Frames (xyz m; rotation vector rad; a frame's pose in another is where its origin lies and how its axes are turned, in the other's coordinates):
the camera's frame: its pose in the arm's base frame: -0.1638 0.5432 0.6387 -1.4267 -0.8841 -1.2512
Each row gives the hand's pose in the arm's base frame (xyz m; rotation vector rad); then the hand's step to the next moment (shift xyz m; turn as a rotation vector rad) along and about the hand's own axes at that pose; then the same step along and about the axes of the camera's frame.
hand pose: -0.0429 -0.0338 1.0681 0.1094 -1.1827 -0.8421
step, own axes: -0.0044 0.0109 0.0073 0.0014 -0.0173 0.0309
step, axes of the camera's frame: 0.0035 -0.0050 0.0124 -0.0015 -0.0337 -0.0107
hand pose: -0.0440 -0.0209 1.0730 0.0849 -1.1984 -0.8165
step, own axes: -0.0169 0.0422 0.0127 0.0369 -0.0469 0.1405
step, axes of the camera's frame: 0.0090 -0.0043 0.0461 0.0347 -0.1437 -0.0380
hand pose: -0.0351 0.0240 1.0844 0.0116 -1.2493 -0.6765
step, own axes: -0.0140 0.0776 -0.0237 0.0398 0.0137 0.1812
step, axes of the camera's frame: 0.0133 0.0360 0.0728 0.0656 -0.1727 0.0214
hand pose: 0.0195 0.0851 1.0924 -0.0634 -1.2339 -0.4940
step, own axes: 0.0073 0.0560 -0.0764 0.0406 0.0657 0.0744
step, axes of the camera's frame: 0.0087 0.0830 0.0455 0.0631 -0.0610 0.0616
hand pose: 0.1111 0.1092 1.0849 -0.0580 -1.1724 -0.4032
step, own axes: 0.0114 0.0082 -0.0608 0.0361 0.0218 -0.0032
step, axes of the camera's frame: 0.0007 0.0623 0.0037 0.0376 0.0112 0.0157
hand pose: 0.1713 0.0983 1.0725 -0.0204 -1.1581 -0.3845
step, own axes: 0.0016 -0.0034 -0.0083 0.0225 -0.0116 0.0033
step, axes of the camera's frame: -0.0007 0.0083 -0.0036 0.0206 0.0009 -0.0150
